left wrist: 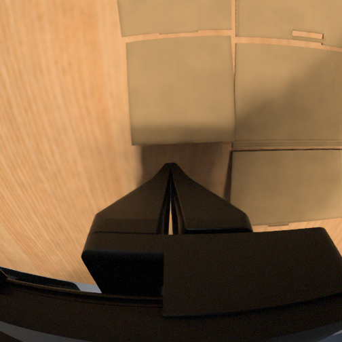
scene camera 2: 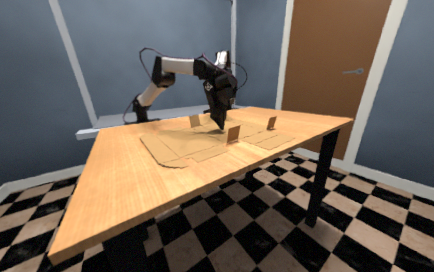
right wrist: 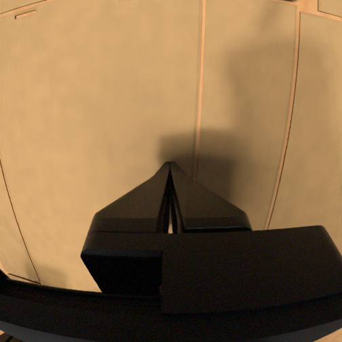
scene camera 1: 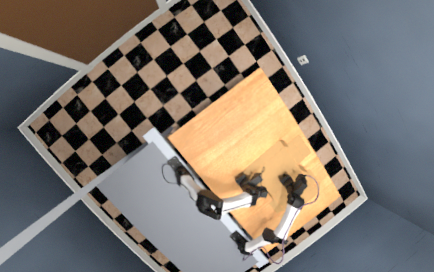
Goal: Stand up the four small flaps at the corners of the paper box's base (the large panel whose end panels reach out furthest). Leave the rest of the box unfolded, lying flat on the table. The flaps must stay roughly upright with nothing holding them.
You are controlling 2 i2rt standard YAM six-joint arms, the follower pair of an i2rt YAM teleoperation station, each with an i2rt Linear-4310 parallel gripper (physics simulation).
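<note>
The tan paper box lies unfolded on the table. In scene camera 2, three small flaps stand roughly upright: one at the back, one at the front and one farther right. A small flap in the left wrist view looks flat, beside a wider panel. My left gripper is shut and empty, its tips just below that flap's near edge. My right gripper is shut and empty, low over a large panel. Arms hide part of the box.
The wooden table carries the box near its right end in scene camera 1. Both arms reach over the box from the grey bench, their wrists close together. The right gripper's shadow falls on the panels.
</note>
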